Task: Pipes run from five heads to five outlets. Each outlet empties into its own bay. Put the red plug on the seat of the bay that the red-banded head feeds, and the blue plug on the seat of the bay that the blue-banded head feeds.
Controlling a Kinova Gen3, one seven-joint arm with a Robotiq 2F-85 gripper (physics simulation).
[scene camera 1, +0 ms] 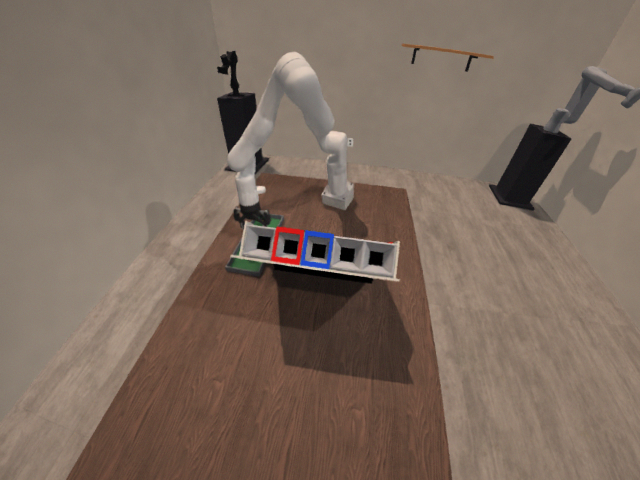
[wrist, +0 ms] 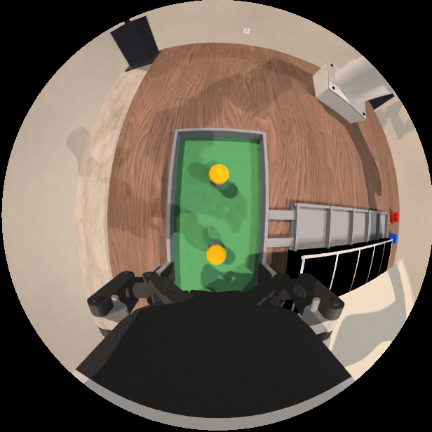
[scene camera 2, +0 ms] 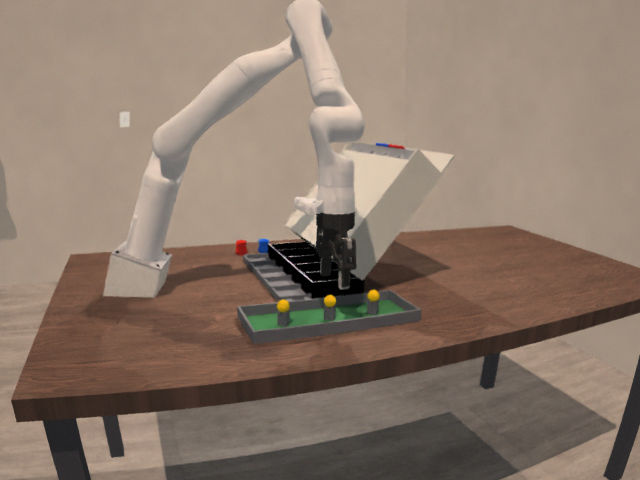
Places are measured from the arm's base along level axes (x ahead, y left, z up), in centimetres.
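Where they show: gripper, fingertip midpoint: (scene camera 2: pixel 334 281); arm's base, link origin: (scene camera 1: pixel 337 188) (scene camera 2: pixel 142 253).
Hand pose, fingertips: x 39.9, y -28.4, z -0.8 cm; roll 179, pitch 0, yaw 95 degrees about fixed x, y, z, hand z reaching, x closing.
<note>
Each offset is from my fingertips to the centre of the thing. "*": to the spot under its first point.
My gripper (scene camera 1: pixel 253 221) (scene camera 2: pixel 334 277) (wrist: pixel 215 272) is open and empty, pointing down low over the green tray. The red plug @(dx -10.8, dy +57.4, dz -6.4 cm) (scene camera 2: pixel 241 247) (wrist: pixel 395 217) and blue plug @(dx -3.7, dy +57.7, dz -6.4 cm) (scene camera 2: pixel 263 245) (wrist: pixel 393 238) stand upright on the table beyond the far end of the grey bays (wrist: pixel 313 225). The red-banded head @(* dx +24.8, dy +25.1, dz +26.3 cm) (scene camera 1: pixel 289 230) is second from the left in scene camera 1, and the blue-banded head @(* dx +24.5, dy +32.5, dz +26.1 cm) (scene camera 1: pixel 318 235) is in the middle. Black outlets (wrist: pixel 320 270) run alongside the bays. The pipes are hidden inside the pale slanted housing @(* dx +19.6, dy +12.5, dz +12.9 cm) (scene camera 2: pixel 398 206) (wrist: pixel 370 315).
The green tray @(dx -1.0, dy +2.5, dz -6.8 cm) (scene camera 1: pixel 242 272) (scene camera 2: pixel 310 329) (wrist: pixel 171 200) holds three grey posts with yellow balls @(dx -10.8, dy -0.7, dz -4.1 cm) (scene camera 2: pixel 283 305) (wrist: pixel 219 174). Two grey strips (wrist: pixel 281 215) join it to the bays. The tall housing leans up close beside my gripper. The arm's base (scene camera 1: pixel 337 196) (scene camera 2: pixel 136 273) stands on the table.
</note>
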